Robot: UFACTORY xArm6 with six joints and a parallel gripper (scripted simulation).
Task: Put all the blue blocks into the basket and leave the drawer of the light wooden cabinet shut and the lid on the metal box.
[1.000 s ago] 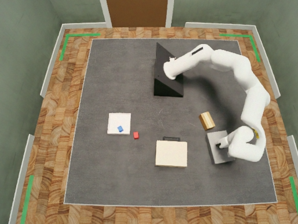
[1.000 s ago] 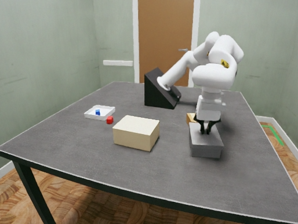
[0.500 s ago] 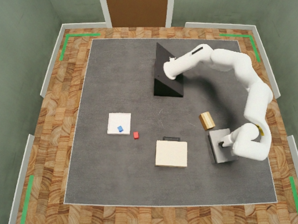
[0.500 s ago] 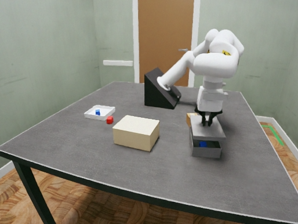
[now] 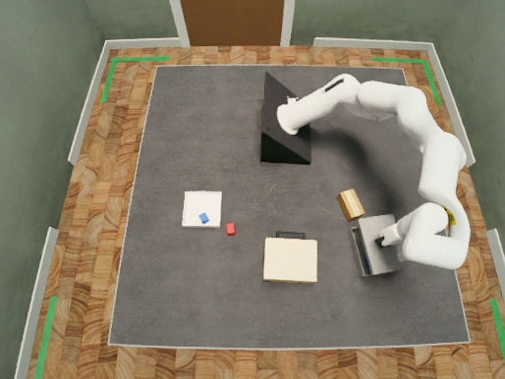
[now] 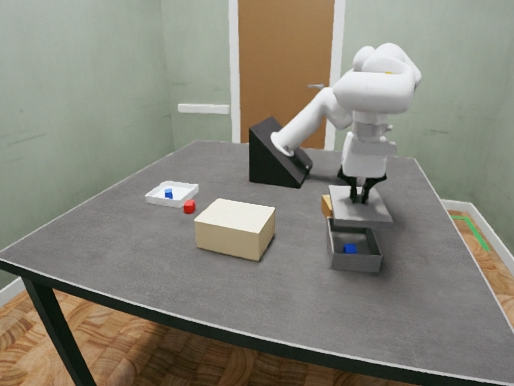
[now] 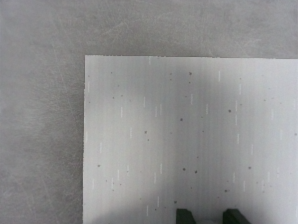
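My hand is 14 cm above the grey metal box. From my hand the other things lie so: flat lid 3 cm below; light wooden cabinet 3 cm ahead, 31 cm to the right, 13 cm below; brown cardboard box 18 cm behind, 5 cm to the right, 13 cm below.
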